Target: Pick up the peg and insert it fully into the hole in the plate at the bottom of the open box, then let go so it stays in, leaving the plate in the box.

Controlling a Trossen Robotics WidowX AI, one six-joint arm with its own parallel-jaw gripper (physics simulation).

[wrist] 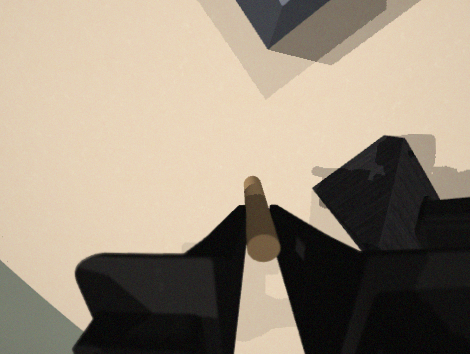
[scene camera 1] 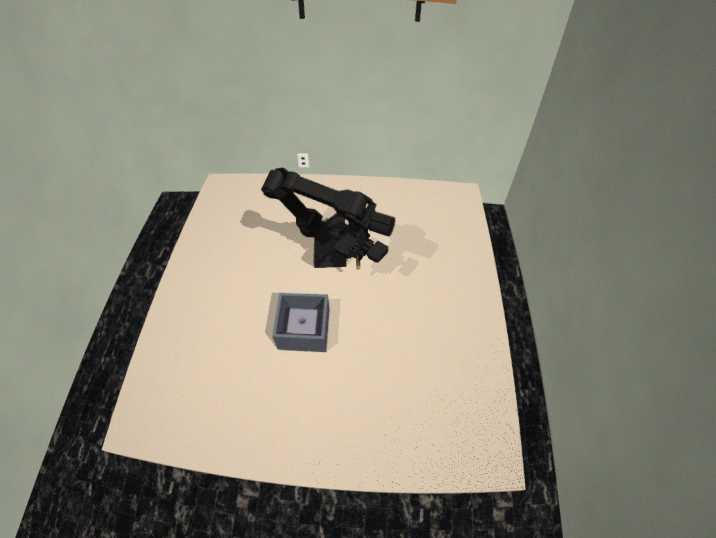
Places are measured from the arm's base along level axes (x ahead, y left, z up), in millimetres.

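Pixels of known places: gripper, fingertip midpoint: (wrist: 257,212) (scene camera 1: 358,258); arm's base, origin of the base link: (wrist: 431,235) (scene camera 1: 327,234).
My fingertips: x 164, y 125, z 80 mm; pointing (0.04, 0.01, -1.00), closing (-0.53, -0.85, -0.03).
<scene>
For each thing: its top centre in the pictures, then the offset to it from my fingertips. Level surfaces: height alone.
- brown round peg, middle of its top: (wrist: 261,248) (scene camera 1: 358,252) 0 mm ahead, 0 mm left, 32 mm up
- open blue-grey box, middle of its top: (scene camera 1: 300,314) 183 mm ahead, 163 mm right, 69 mm down
- light grey plate, middle of its top: (scene camera 1: 302,320) 183 mm ahead, 163 mm right, 106 mm down
- pale table top, its level: 166 mm down
The brown round peg (scene camera 1: 357,264) (wrist: 259,220) is held between the fingertips of my gripper (scene camera 1: 358,258) (wrist: 257,212), one finger on each side of it. The gripper is shut on the peg, above the table near the arm's base. The open blue-grey box (scene camera 1: 302,343) (wrist: 260,22) stands apart from the gripper, to its lower left in the scene view; part of it shows at the top of the wrist view. The light grey plate (scene camera 1: 295,328) lies at the bottom of the box, with its small dark hole (scene camera 1: 302,320) near the middle.
The arm's black base (scene camera 1: 325,254) (wrist: 360,195) stands beside the gripper on the pale table top (scene camera 1: 405,358) (wrist: 125,125). Dark patterned edging (scene camera 1: 144,491) runs around the table top. A green-grey wall (scene camera 1: 173,86) stands behind it.
</scene>
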